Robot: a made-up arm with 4 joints.
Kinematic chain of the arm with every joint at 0, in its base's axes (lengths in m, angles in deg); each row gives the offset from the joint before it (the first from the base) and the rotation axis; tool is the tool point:
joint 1: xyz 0 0 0.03 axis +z
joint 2: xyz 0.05 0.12 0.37 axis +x
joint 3: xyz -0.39 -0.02 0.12 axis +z
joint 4: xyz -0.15 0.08 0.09 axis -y
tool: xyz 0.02 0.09 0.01
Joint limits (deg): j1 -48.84..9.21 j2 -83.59..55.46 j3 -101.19..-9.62 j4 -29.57..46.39
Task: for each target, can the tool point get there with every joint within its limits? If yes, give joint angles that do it. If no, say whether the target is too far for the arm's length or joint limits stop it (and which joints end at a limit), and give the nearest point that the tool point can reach.
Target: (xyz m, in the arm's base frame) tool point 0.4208 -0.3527 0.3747
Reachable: no: joint limits stop it (at a limit: joint 1, joint 2, joint 3) | nearest point -0.1425 -0.0437 0.5890 | short by 0.677 m
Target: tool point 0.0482 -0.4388 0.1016
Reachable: no: joint limits stop it (at a limit: joint 1, joint 2, joint 3) | nearest point -0.1442 -0.0379 0.5804 | short by 0.653 m
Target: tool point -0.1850 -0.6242 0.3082
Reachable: no: joint limits stop it (at a limit: joint 1, joint 2, joint 3) | nearest point -0.1429 -0.0428 0.5868 | short by 0.646 m
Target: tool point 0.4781 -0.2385 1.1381
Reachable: no: too far | nearest point 0.0155 0.2066 0.6459 | short by 0.809 m
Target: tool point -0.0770 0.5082 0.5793
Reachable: yes | joints -38.46 -11.16 -27.68 1.41
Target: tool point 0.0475 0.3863 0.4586
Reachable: yes | joints -32.24 -50.39 -91.88 -10.68
